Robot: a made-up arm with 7 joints.
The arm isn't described. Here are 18 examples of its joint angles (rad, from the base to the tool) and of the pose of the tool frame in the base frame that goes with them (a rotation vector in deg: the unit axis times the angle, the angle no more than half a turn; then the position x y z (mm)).
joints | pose
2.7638 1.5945 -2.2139 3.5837 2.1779 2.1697 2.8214 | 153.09 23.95 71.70 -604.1 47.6 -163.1
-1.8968 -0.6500 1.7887 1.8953 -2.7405 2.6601 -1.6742 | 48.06 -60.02 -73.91 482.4 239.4 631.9
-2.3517 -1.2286 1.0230 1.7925 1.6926 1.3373 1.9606 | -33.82 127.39 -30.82 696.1 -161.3 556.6
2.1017 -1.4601 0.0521 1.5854 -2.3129 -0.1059 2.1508 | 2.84 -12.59 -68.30 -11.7 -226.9 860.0
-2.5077 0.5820 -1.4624 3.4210 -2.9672 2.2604 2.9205 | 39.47 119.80 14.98 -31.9 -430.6 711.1
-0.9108 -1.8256 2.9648 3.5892 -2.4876 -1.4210 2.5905 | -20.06 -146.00 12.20 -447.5 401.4 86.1
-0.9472 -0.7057 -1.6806 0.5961 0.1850 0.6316 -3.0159 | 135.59 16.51 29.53 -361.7 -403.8 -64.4
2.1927 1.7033 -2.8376 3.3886 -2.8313 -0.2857 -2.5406 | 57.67 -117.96 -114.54 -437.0 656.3 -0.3
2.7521 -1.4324 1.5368 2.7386 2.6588 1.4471 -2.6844 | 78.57 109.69 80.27 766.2 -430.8 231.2
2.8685 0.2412 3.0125 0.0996 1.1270 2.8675 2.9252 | 0.95 -32.94 -100.25 220.2 49.1 67.0
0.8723 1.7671 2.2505 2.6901 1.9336 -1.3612 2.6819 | -81.29 -84.63 9.14 202.1 623.9 53.3
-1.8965 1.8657 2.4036 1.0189 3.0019 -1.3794 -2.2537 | -93.45 8.44 -8.97 243.0 -145.7 430.1
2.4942 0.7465 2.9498 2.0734 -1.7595 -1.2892 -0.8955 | -34.98 61.85 -1.21 24.0 83.7 815.5
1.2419 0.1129 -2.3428 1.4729 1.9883 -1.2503 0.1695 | -66.15 -116.36 92.99 98.6 -481.5 444.1
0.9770 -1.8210 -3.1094 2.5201 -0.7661 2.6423 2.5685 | -54.82 -48.39 -93.92 -344.2 -328.8 -283.4
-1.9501 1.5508 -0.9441 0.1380 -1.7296 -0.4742 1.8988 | 5.14 127.72 68.63 26.0 316.2 -103.3
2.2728 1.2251 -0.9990 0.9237 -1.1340 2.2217 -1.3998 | 13.73 13.83 -85.06 365.1 321.8 35.5
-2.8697 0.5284 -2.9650 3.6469 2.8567 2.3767 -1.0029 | -96.06 131.77 4.37 -564.8 -179.4 393.4
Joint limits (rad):
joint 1: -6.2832..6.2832
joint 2: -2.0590..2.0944
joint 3: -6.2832..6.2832
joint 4: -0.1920..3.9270
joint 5: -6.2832..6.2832
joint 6: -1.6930..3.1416
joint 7: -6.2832..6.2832
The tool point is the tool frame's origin. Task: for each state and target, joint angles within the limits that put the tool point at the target. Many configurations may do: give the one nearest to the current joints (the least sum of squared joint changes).
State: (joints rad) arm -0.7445 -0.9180 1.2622 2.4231 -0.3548 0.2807 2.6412
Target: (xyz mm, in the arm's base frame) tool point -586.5 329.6 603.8
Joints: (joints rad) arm -0.7273 -0.8482 1.2764 3.0944 -0.3637 -0.5571 2.6412
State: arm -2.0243 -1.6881 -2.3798 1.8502 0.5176 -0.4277 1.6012
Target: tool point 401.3 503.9 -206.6
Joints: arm -2.4423 -1.4272 -2.6303 1.8052 0.7045 -1.0287 1.6012
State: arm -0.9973 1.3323 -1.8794 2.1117 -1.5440 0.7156 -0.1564
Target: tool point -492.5 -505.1 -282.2
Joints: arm -1.2802 1.9129 -1.1475 1.7793 -1.5596 0.5199 -0.1564
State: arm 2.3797 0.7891 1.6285 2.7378 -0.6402 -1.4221 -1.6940
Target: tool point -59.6 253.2 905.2
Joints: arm 2.0851 0.4372 1.6884 2.9068 -0.5803 -0.7937 -1.6940
